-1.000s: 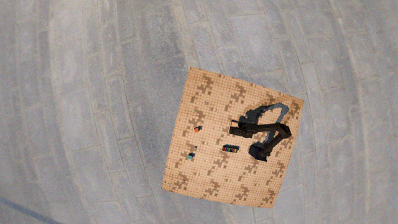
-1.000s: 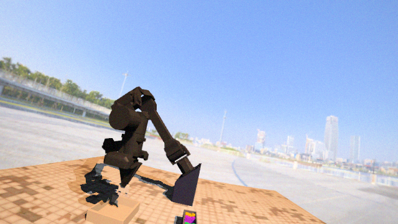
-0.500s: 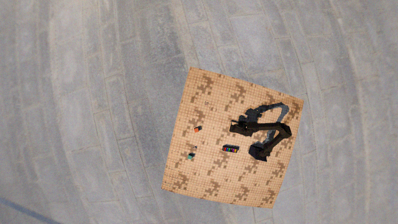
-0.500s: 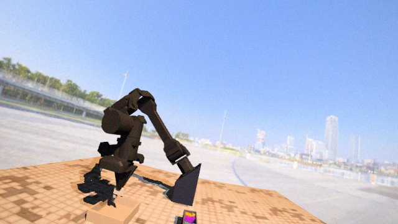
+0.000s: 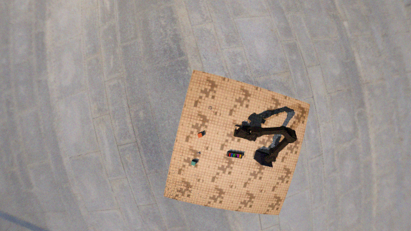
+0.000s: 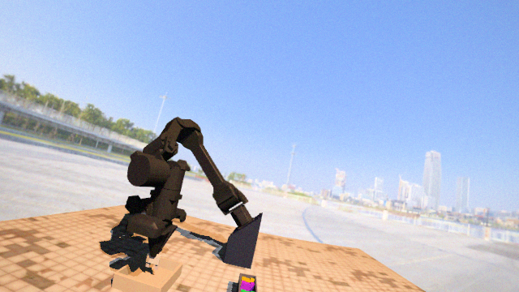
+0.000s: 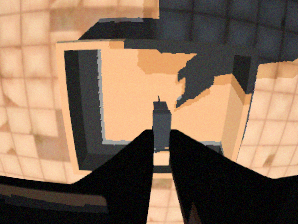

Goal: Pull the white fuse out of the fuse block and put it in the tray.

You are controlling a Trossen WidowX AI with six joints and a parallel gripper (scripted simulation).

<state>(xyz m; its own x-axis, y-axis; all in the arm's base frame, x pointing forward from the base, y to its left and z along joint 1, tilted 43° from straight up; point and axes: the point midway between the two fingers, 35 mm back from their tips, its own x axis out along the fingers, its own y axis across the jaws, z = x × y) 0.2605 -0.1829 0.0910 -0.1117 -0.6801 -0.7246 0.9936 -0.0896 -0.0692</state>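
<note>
The white fuse is 1 cm below my gripper tip. The rest, counted from my gripper tip: green fuse (22 cm to the left, 3 cm below, 3 cm ahead); purple fuse (22 cm to the left, 3 cm below, 1 cm behind); brown tray (5 cm below).
</note>
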